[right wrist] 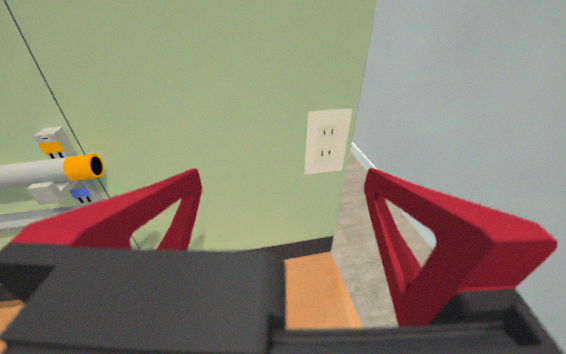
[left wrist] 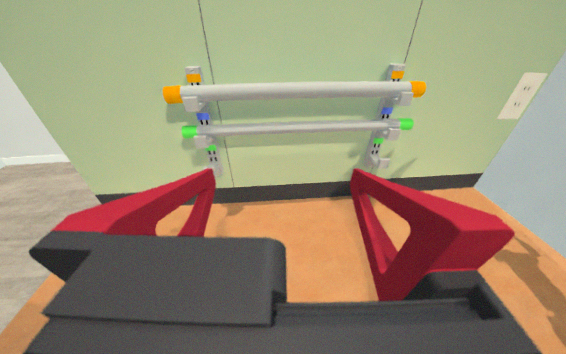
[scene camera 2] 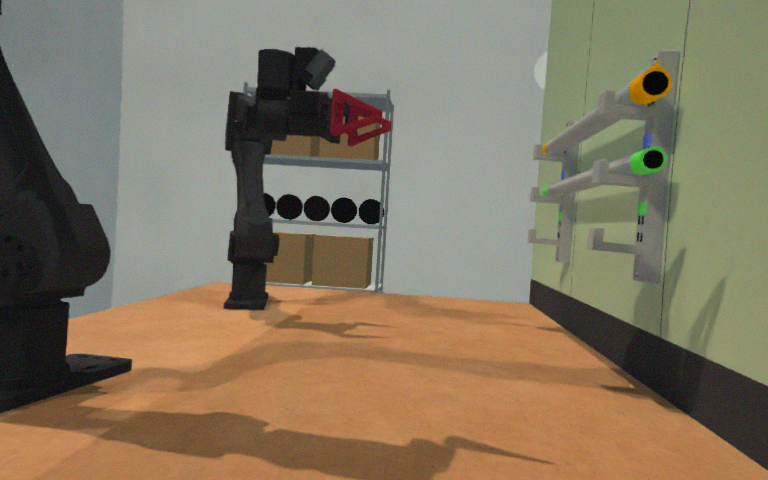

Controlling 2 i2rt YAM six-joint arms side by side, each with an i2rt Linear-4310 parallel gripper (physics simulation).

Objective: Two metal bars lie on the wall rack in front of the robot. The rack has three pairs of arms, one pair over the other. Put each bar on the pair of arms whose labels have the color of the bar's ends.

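Places are measured from the left arm's base along level axes (x right, y ahead, z up), in centimetres.
Pixels of known places: left gripper, between the fingertips: (left wrist: 282,176) (scene camera 2: 386,121); right gripper, between the fingertips: (right wrist: 282,178); left arm's base, origin of its link: (scene camera 2: 247,302); right arm's base, origin of its link: (scene camera 2: 19,391).
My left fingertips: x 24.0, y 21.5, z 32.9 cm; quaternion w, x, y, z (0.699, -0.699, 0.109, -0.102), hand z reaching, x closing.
Observation:
For each thing: its top centre in the pictures, then the offset to it from my left fingertips. "*": a spot on its surface instead. Level surfaces: height alone.
- thick grey bar with orange ends, centre of its top: (scene camera 2: 588,116) (left wrist: 300,81) dy +27.5, dx +12.0, dz +0.9 cm
- thinner grey bar with green ends, centre of its top: (scene camera 2: 586,171) (left wrist: 302,121) dy +27.6, dx +12.8, dz -7.1 cm
- wooden table, height of its surface: dz -32.9 cm
- wall outlet, a spot on its surface: (right wrist: 328,141) (left wrist: 522,95) * dy +18.3, dx +69.8, dz -2.5 cm
A thick grey bar with orange ends (scene camera 2: 586,129) (left wrist: 300,91) (right wrist: 30,172) lies on the top pair of arms of the wall rack (scene camera 2: 648,263) (left wrist: 193,69) (right wrist: 50,134), below orange labels. A thinner grey bar with green ends (scene camera 2: 574,183) (left wrist: 300,128) lies on the middle pair, below blue labels. The lowest pair, below green labels, bears no bar. My left gripper (scene camera 2: 387,123) (left wrist: 282,176) is open and empty, apart from the rack and facing it. My right gripper (right wrist: 282,178) is open and empty; the rack's end shows at the left of its view.
The wooden table (scene camera 2: 396,396) runs along the green wall, with a dark strip at the wall's base. A wall outlet (left wrist: 523,95) (right wrist: 328,141) is right of the rack. A storage shelf (scene camera 2: 324,163) with boxes stands behind my left arm. My right arm (scene camera 2: 50,243) stands at the picture's left.

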